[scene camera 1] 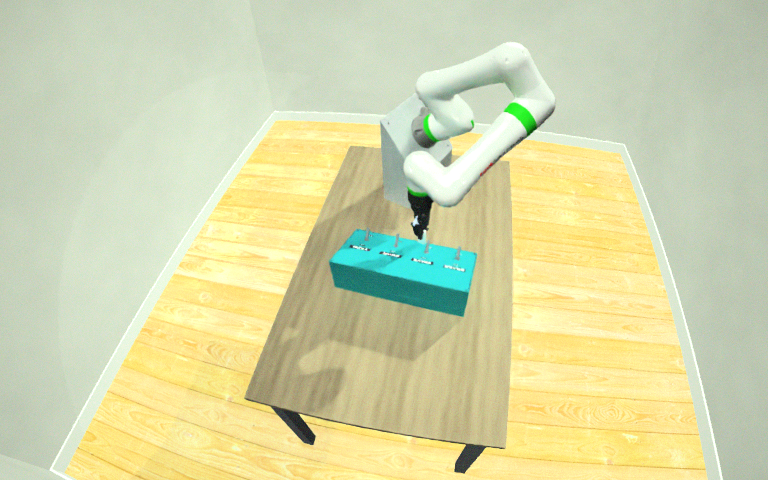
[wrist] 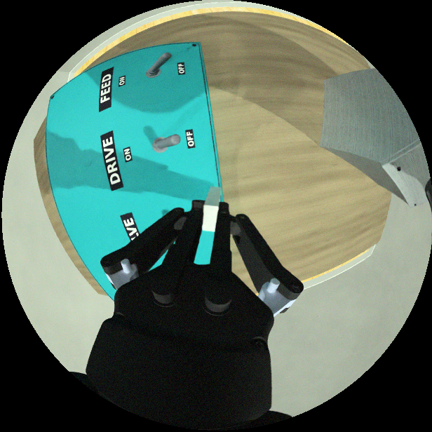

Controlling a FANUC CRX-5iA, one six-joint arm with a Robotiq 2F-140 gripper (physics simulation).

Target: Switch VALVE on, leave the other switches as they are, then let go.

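Frame: origin at the arm's base, x ahead, y left, z up, level; millimetres.
Seen in the pictures: gripper, between the fingertips: (scene camera 1: 421, 242); arm's base, origin of its link: (scene camera 1: 423, 132).
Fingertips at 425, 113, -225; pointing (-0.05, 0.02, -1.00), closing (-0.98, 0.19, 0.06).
Observation:
Offsets run from my fingertips to a thing's top centre, as dx, dy, dz. Level surfaces: height alone.
The teal switch panel (scene camera 1: 396, 285) (wrist: 80, 120) carries levers in a row. The VALVE lever {+42, +33, +57} (scene camera 1: 427, 247) is third from the left in the scene view. In the wrist view my gripper hides it, and the VALVE label (wrist: 129, 227) shows in part. The lever's exact tilt is too small to tell. The DRIVE lever {+45, -87, +57} (scene camera 1: 397, 240) (wrist: 167, 142) and the FEED lever {+49, -207, +57} (scene camera 1: 367, 234) (wrist: 160, 65) lean toward OFF. My gripper (scene camera 1: 421, 237) (wrist: 214, 196) is shut and empty, pointing down at the panel's rear edge, close behind the VALVE lever. Contact cannot be told.
A fourth lever {+39, +153, +57} (scene camera 1: 458, 253) stands at the panel's right end in the scene view. The grey robot pedestal (scene camera 1: 394, 164) (wrist: 367, 115) stands behind the panel on the wooden table {dz -71} (scene camera 1: 453, 373) (wrist: 295, 185). The arm's shadow falls across the panel.

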